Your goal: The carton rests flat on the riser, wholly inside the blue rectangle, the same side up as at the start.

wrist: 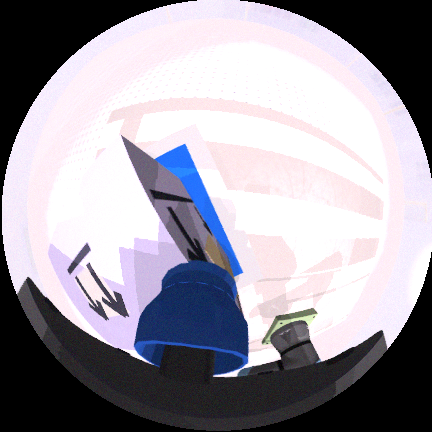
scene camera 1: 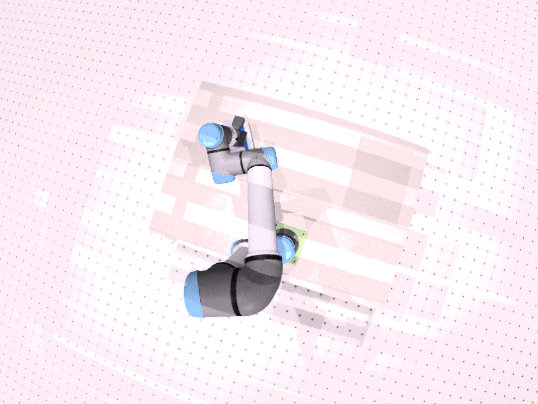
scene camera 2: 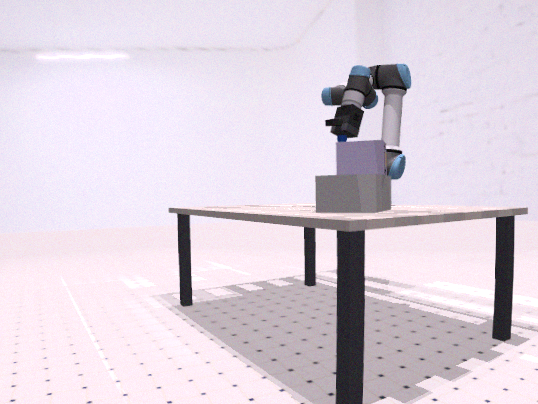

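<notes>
The lavender carton stands on the grey riser at the back of the table. In the wrist view its pale top with black arrows and its grey side face show. A strip of the blue rectangle shows just beyond that side. My blue suction cup sits pressed on the carton's top, close to its edge. The carton's bottom rests on the riser. In the overhead view the wrist hides most of the carton.
The riser stands on a wooden table with black legs. The arm's base sits on a green plate near the table's middle. The upper arm rises just behind the carton.
</notes>
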